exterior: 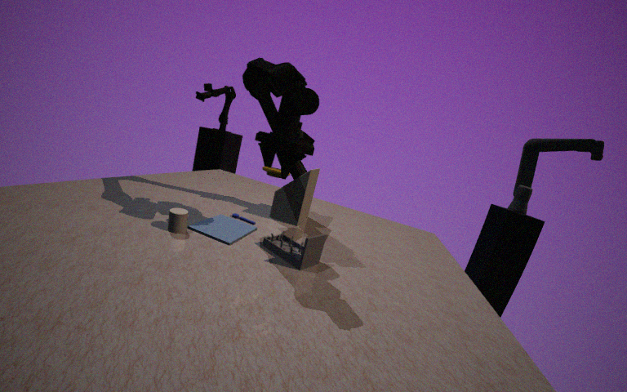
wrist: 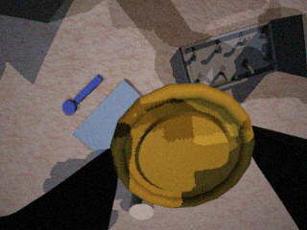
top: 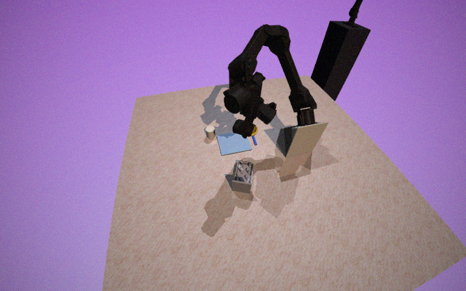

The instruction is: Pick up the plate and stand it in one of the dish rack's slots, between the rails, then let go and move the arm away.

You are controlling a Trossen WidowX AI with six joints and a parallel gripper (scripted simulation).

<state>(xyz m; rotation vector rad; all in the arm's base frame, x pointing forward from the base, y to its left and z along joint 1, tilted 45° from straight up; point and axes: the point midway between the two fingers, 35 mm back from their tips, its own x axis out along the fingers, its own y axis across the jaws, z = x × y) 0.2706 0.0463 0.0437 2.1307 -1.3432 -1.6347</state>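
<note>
Now: gripper tip 4 cm short of the grey dish rack, 10 cm to the right of it and 15 cm above it. The rest, counted from my gripper tip: blue mat 3 cm ahead, 10 cm to the right, 18 cm below; then blue spoon 8 cm behind, 11 cm to the right, 17 cm below; then yellow plate 1 cm above.
</note>
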